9 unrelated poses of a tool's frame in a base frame.
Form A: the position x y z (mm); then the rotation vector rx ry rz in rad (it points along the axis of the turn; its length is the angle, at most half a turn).
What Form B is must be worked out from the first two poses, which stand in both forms.
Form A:
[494, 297, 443, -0.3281, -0.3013, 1.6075]
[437, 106, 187, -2.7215, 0.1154, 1.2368]
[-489, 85, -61, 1.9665, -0.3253, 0.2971]
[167, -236, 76, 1.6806, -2.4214, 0.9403]
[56, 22, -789, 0.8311, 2.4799, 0.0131]
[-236, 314, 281, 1.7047, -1.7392, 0.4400]
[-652, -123, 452, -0.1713, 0.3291, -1.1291]
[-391, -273, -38, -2.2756, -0.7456, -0.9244]
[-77, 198, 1, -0.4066, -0.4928, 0.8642]
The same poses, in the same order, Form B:
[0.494, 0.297, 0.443, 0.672, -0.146, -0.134, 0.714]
[0.437, 0.106, 0.187, 0.075, -0.907, 0.038, 0.412]
[-0.489, 0.085, -0.061, 0.534, 0.825, -0.136, 0.125]
[0.167, -0.236, 0.076, 0.024, 0.543, -0.782, 0.304]
[0.056, 0.022, -0.789, 0.260, 0.307, 0.916, 0.005]
[-0.236, 0.314, 0.281, 0.327, 0.651, -0.664, 0.168]
[-0.652, -0.123, 0.452, 0.829, -0.081, 0.155, -0.532]
[-0.391, -0.273, -0.038, 0.283, -0.850, -0.279, -0.345]
[-0.077, 0.198, 0.001, 0.859, -0.194, -0.235, 0.412]

